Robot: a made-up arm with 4 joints. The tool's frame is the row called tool. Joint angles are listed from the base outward. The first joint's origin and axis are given. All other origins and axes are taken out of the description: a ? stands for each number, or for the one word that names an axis. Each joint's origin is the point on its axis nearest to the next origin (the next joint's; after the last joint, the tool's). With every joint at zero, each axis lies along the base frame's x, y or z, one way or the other. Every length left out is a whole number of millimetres.
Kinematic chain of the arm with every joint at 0, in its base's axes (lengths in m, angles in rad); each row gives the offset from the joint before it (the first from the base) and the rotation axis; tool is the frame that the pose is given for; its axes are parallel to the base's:
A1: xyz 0 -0.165 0.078 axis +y
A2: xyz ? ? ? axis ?
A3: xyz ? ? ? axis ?
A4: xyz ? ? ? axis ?
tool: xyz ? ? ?
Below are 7 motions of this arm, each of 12 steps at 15 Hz.
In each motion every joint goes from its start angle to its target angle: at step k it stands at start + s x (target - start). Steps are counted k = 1, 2, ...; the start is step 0. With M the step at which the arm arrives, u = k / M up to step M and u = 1 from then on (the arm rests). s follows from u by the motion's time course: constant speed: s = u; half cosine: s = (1 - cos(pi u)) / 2; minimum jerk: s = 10 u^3 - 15 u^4 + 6 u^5.
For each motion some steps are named. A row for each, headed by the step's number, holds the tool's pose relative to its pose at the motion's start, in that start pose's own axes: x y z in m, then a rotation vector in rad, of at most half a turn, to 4 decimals.
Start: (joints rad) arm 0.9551 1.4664 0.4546 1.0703
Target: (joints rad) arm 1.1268 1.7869 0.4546 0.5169
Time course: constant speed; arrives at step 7
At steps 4, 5, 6, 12:
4: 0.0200 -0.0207 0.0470 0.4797 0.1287 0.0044
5: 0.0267 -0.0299 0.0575 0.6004 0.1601 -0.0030
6: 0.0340 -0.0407 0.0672 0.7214 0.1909 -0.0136
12: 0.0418 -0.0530 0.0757 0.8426 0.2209 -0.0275

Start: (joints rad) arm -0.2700 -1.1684 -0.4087 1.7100
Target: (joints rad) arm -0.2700 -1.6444 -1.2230 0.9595
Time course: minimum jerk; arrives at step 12
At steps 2, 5, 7, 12:
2: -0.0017 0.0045 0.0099 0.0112 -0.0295 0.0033
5: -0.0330 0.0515 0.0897 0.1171 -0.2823 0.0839
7: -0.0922 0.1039 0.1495 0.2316 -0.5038 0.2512
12: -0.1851 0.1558 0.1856 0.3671 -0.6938 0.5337

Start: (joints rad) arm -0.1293 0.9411 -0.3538 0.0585
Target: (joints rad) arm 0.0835 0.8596 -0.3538 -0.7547
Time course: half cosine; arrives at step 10
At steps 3, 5, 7, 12:
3: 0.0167 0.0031 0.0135 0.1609 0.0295 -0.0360
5: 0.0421 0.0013 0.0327 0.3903 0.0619 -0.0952
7: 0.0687 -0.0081 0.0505 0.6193 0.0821 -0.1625
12: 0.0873 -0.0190 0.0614 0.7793 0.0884 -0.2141

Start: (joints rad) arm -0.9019 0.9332 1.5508 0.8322
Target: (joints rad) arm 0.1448 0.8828 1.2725 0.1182
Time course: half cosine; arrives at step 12
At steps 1, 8, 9, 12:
1: -0.0012 0.0000 0.0015 0.0015 0.0066 -0.0070
8: -0.0197 0.0328 0.0625 0.0522 0.2409 -0.3366
9: -0.0165 0.0408 0.0684 0.0570 0.2664 -0.3875
12: -0.0096 0.0527 0.0748 0.0629 0.2993 -0.4613

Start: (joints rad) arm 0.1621 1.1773 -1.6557 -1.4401
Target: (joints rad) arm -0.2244 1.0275 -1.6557 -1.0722
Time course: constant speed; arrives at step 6
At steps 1, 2, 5, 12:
1: -0.0160 -0.0170 -0.0340 -0.0845 0.0628 -0.0172
2: -0.0346 -0.0356 -0.0664 -0.1704 0.1260 -0.0307
5: -0.1048 -0.1001 -0.1508 -0.4348 0.3180 -0.0492
12: -0.1324 -0.1242 -0.1737 -0.5249 0.3825 -0.0479

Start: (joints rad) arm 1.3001 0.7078 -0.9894 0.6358
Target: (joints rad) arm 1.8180 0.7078 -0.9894 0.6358
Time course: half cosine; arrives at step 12
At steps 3, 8, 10, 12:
3: 0.0202 -0.0168 0.0024 0.0482 0.0547 -0.0209
8: 0.0991 -0.0901 -0.0078 0.2466 0.2804 -0.1069
10: 0.1209 -0.1129 -0.0172 0.3068 0.3488 -0.1330
12: 0.1286 -0.1212 -0.0213 0.3288 0.3738 -0.1426

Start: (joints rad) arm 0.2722 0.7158 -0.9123 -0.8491
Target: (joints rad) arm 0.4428 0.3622 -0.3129 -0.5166
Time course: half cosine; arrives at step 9
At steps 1, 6, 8, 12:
1: 0.0071 -0.0058 -0.0005 -0.0136 -0.0088 -0.0223
6: 0.1232 -0.1796 0.0018 -0.3806 -0.1536 -0.5584
8: 0.1360 -0.2392 0.0084 -0.5066 -0.1733 -0.7209
12: 0.1369 -0.2474 0.0096 -0.5243 -0.1752 -0.7430

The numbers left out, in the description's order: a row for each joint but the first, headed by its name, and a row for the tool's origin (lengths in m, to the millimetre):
A2: xyz -0.192 0 0.002, axis +x
A3: xyz 0 0.119 0.114, axis -z
A4: xyz 0.217 0.109 0, axis -x
tool: xyz 0 0.11 -0.041

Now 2 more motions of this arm.
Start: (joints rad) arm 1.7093 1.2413 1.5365 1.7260
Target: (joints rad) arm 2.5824 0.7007 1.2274 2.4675
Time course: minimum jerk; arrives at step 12
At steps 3, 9, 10, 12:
3: -0.0145 -0.0128 -0.0090 -0.1111 0.0622 -0.0431
9: -0.1350 -0.1246 0.0247 -1.1414 0.5504 -0.1519
10: -0.1425 -0.1329 0.0369 -1.2415 0.5890 -0.1407
12: -0.1460 -0.1369 0.0438 -1.2943 0.6086 -0.1335

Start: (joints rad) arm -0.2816 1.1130 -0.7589 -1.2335
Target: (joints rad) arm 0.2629 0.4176 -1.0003 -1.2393
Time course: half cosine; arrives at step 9
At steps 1, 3, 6, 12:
1: 0.0086 -0.0065 -0.0035 -0.0099 -0.0004 -0.0212
3: 0.0663 -0.0589 -0.0248 -0.0707 0.0039 -0.1818
6: 0.1555 -0.1983 -0.0528 -0.1308 0.0580 -0.5768
12: 0.1742 -0.2684 -0.0620 -0.1173 0.1065 -0.7816

